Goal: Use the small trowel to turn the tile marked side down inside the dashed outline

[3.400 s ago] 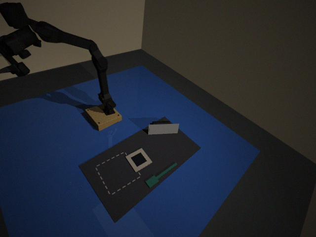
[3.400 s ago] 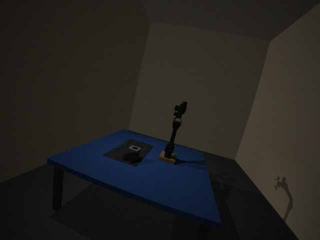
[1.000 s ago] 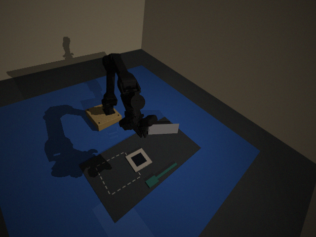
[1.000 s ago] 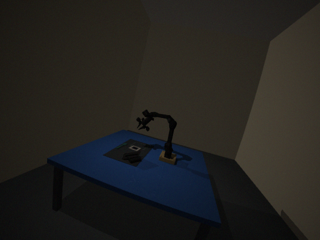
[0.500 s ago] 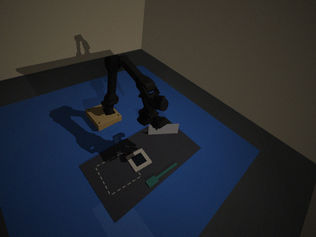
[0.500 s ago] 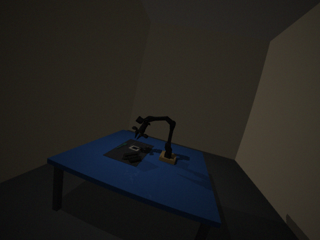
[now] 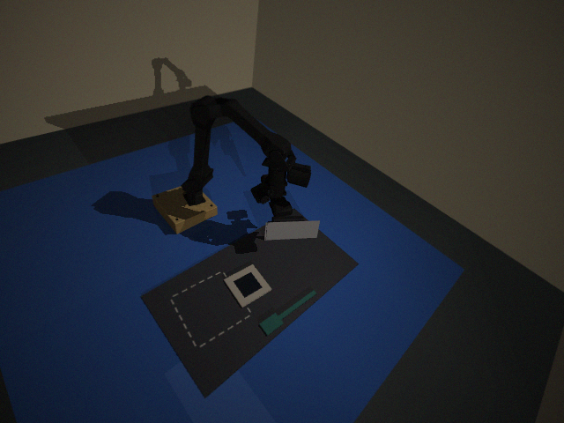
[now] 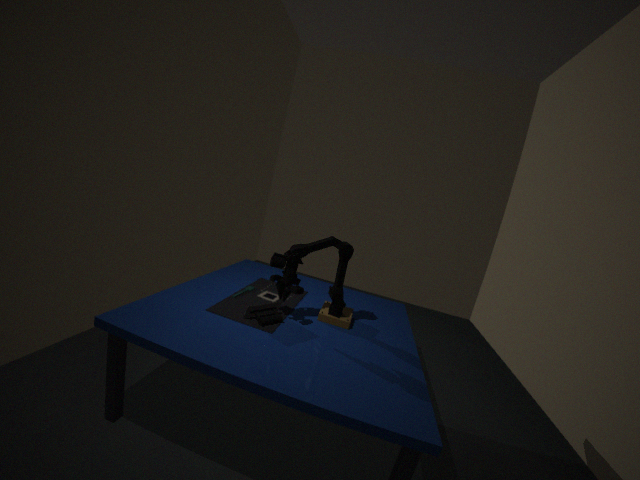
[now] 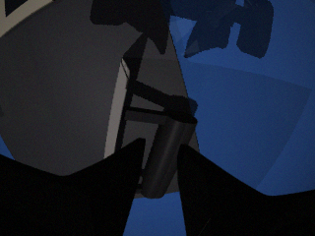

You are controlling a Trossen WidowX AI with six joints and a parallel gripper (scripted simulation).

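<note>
Now: the trowel 2 cm ahead of my gripper tip, 4 cm to the left of it and 7 cm below it. The rest, counted from my gripper tip: green long-handled tool (30 cm ahead, 15 cm to the right, 9 cm below); then square tile (16 cm ahead, 20 cm to the right, 9 cm below); then dark mat (16 cm ahead, 15 cm to the right, 12 cm below).
</note>
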